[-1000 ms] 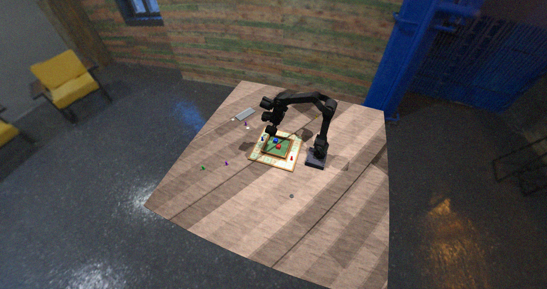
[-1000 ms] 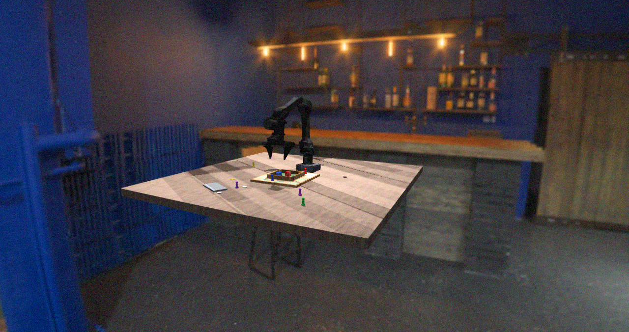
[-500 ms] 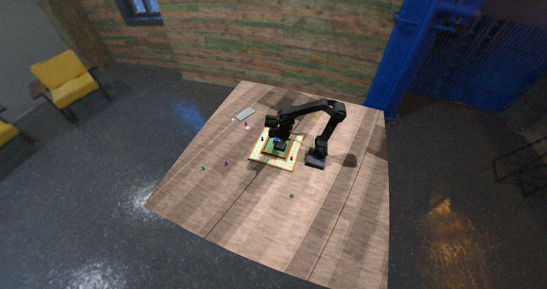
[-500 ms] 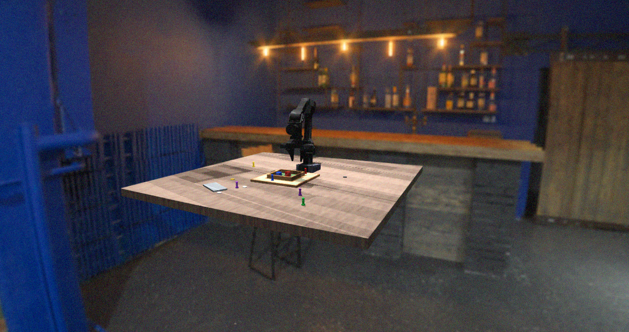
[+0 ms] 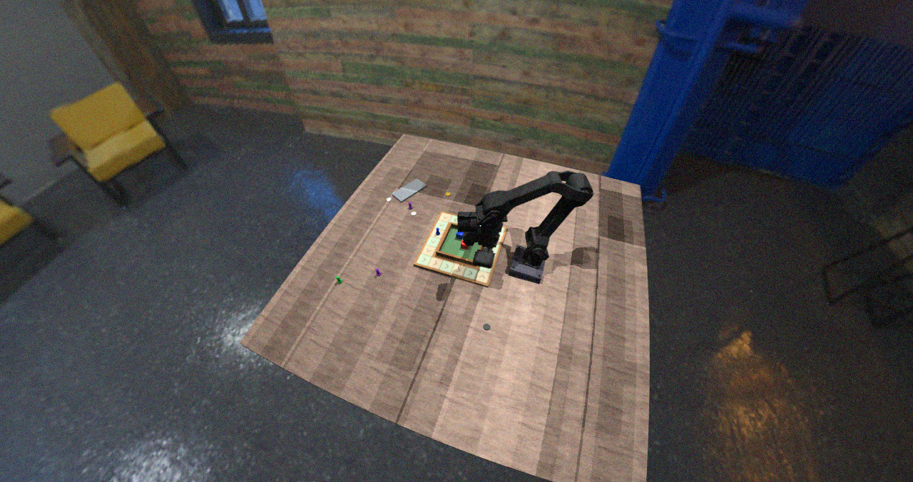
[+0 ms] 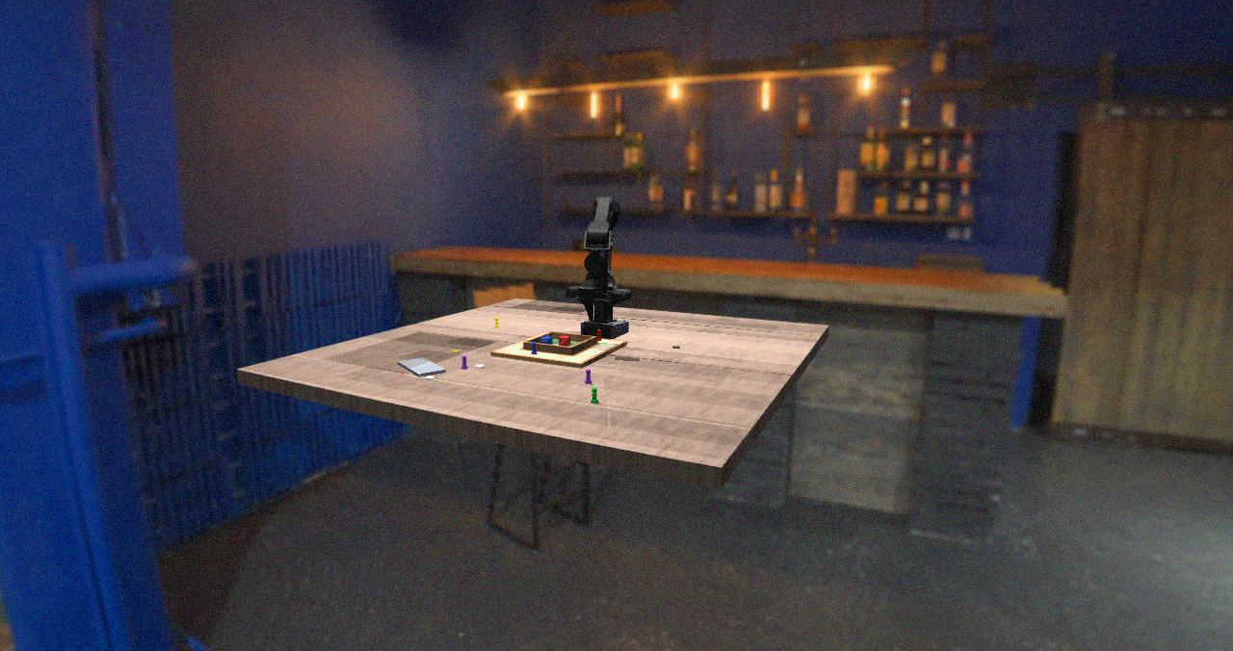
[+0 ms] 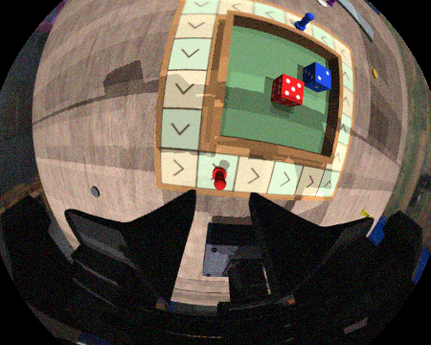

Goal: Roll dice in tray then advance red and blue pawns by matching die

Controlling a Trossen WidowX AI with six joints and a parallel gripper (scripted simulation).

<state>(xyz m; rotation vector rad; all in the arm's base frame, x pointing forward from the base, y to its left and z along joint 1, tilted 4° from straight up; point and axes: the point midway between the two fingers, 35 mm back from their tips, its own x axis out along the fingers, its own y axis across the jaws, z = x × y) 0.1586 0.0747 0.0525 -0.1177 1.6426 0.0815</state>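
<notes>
Right now my gripper tip is 4 cm above the red pawn. The rest, counted from my gripper tip: yellow token (30 cm to the right, 29 cm ahead, 7 cm below); blue pawn (23 cm ahead, 7 cm to the right, 4 cm below); dark token (22 cm to the left, 8 cm behind, 7 cm below).
</notes>
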